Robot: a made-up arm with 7 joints.
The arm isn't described. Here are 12 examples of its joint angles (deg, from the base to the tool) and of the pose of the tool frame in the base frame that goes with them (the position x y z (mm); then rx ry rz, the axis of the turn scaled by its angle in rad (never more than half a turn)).
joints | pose
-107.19 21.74 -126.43 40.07 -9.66 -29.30 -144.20 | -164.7 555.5 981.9 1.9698 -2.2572 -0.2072
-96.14 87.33 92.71 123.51 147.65 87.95 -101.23 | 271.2 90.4 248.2 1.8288 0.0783 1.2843
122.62 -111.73 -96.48 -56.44 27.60 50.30 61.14 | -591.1 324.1 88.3 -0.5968 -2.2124 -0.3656
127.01 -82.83 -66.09 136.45 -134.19 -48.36 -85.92 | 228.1 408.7 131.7 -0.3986 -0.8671 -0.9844
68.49 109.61 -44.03 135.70 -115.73 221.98 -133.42 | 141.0 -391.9 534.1 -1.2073 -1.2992 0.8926
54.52 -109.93 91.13 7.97 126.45 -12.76 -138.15 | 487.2 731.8 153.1 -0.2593 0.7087 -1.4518
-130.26 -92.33 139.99 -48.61 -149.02 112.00 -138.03 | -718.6 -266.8 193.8 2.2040 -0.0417 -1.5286
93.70 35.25 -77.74 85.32 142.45 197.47 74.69 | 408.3 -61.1 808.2 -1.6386 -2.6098 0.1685
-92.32 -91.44 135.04 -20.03 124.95 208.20 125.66 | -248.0 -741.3 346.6 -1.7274 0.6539 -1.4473
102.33 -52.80 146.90 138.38 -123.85 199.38 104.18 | -25.4 -26.9 721.3 -2.1436 0.1248 -1.8290
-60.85 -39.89 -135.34 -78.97 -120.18 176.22 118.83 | 324.2 -391.0 442.5 1.4003 0.9528 -1.2035
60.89 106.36 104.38 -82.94 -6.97 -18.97 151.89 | 213.7 -675.1 336.4 -0.6302 -1.9133 1.2184
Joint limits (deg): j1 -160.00..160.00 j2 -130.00..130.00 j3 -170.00..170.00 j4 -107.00..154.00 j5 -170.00..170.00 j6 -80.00..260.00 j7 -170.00..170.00
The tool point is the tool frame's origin. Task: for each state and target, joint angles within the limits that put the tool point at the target. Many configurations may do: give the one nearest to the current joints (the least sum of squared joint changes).
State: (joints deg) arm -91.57 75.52 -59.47 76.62 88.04 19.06 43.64
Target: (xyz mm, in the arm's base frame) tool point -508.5 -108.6 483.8
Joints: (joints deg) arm -62.61 76.29 -80.72 114.62 86.24 21.92 43.64
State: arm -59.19 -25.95 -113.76 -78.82 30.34 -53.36 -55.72
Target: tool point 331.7 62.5 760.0
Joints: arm -56.36 7.93 -113.19 -100.67 26.07 -66.95 -55.72
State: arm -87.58 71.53 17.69 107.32 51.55 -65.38 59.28
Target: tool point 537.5 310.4 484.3
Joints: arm -117.45 100.36 50.19 71.37 60.92 -59.69 59.28
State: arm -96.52 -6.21 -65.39 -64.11 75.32 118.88 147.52
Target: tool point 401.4 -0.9 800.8
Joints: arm -135.61 17.35 -73.42 -77.55 73.78 105.09 147.52
